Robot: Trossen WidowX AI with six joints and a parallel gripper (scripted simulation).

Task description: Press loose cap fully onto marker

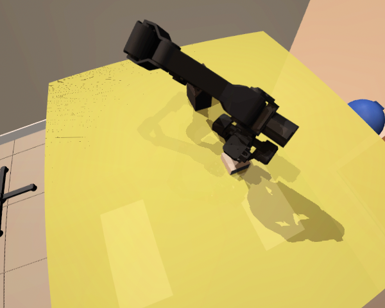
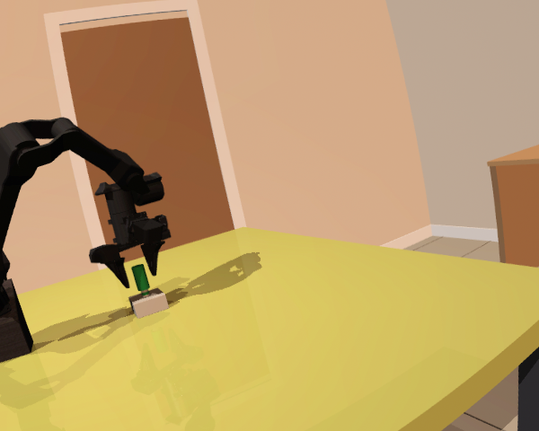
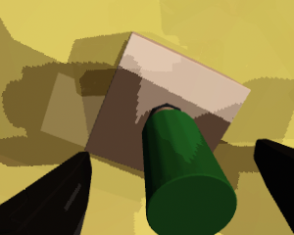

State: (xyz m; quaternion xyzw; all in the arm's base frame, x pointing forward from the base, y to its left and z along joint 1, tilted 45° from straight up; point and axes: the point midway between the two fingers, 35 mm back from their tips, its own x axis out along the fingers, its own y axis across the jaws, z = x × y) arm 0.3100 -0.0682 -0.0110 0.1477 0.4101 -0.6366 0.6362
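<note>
Now: gripper tip 10 mm below the green cap. Round my gripper tip: holder block 50 mm below; then marker right at my gripper tip.
</note>
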